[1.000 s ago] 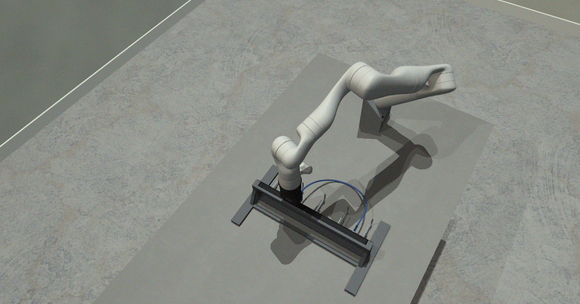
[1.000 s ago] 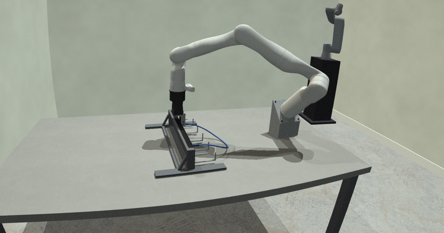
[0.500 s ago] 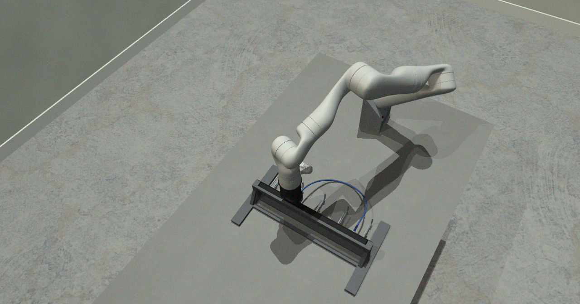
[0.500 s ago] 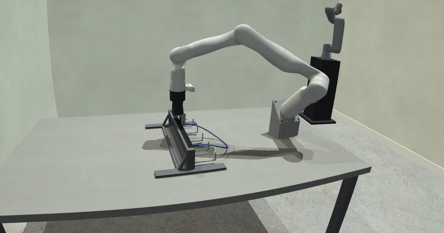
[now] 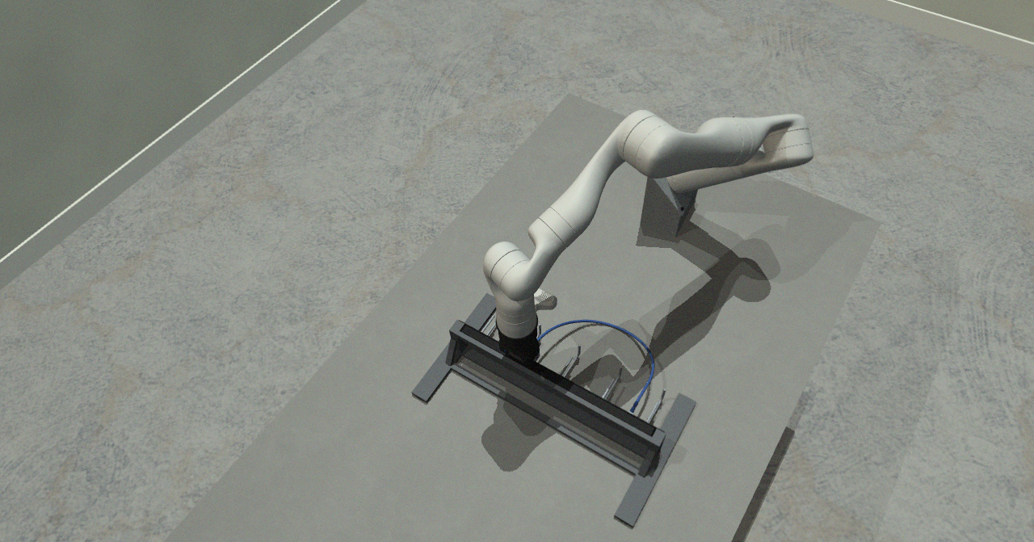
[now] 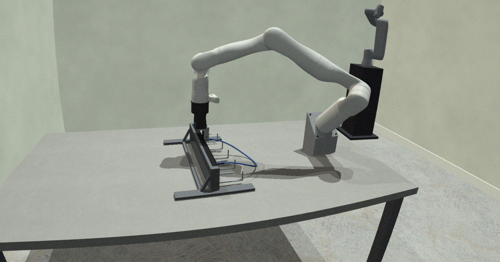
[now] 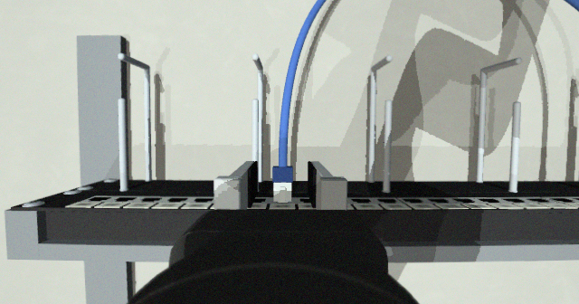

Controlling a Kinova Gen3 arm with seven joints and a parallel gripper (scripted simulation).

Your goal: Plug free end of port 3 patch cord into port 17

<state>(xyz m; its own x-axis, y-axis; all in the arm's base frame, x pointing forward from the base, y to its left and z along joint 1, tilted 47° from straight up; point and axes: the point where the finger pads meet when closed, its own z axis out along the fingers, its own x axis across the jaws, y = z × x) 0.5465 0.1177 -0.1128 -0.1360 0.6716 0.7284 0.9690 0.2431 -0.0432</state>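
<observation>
My gripper is now 10 mm short of the plug and 10 mm above it.
</observation>
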